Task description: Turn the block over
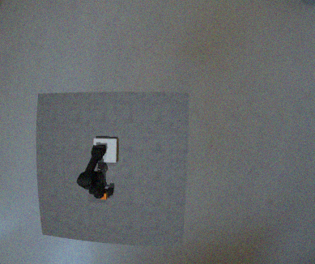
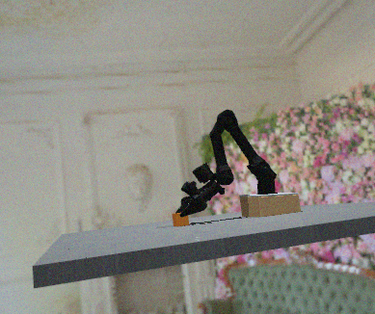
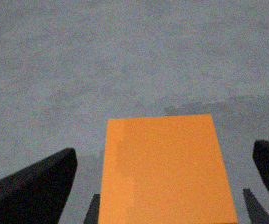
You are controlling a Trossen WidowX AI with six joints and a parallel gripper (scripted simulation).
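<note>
My gripper tip is 2 cm past the orange block and 1 cm above it.
</note>
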